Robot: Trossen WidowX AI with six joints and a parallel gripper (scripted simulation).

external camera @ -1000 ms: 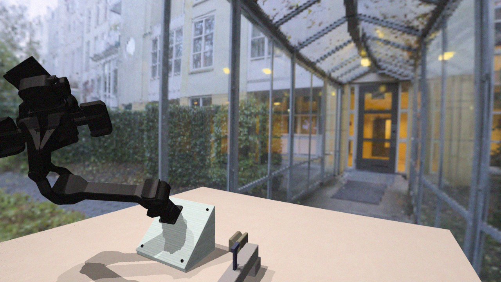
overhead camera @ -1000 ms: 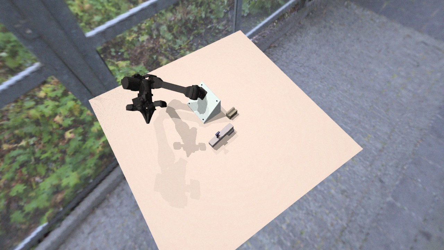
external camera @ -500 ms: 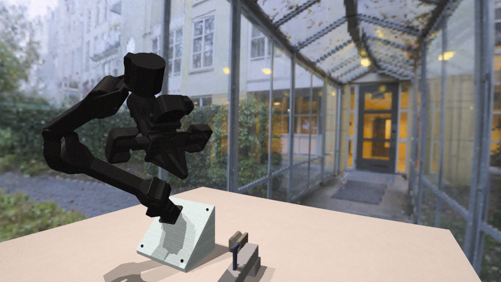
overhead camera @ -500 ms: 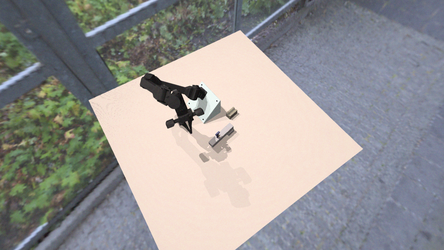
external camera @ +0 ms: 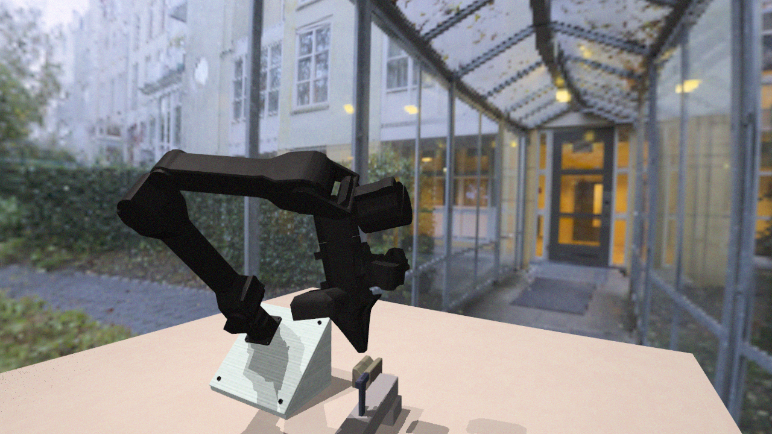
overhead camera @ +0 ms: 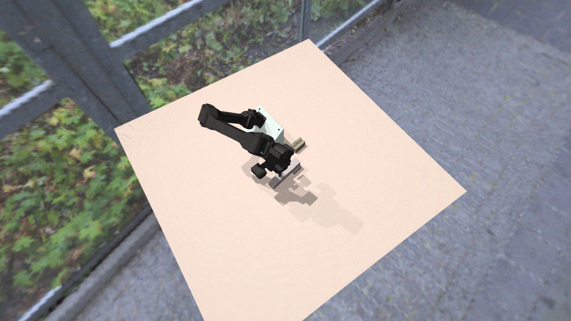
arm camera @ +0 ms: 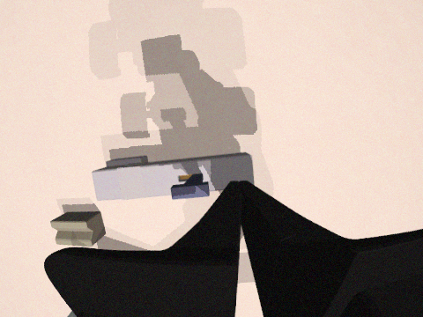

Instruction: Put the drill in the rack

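My gripper tip is now 90 mm above the dark blue key, 30 mm to the right of it and 20 mm past it. Round my gripper tip: drill 130 mm below, 90 mm to the left, 20 mm behind; then rack 230 mm to the left, 160 mm below, 100 mm behind.
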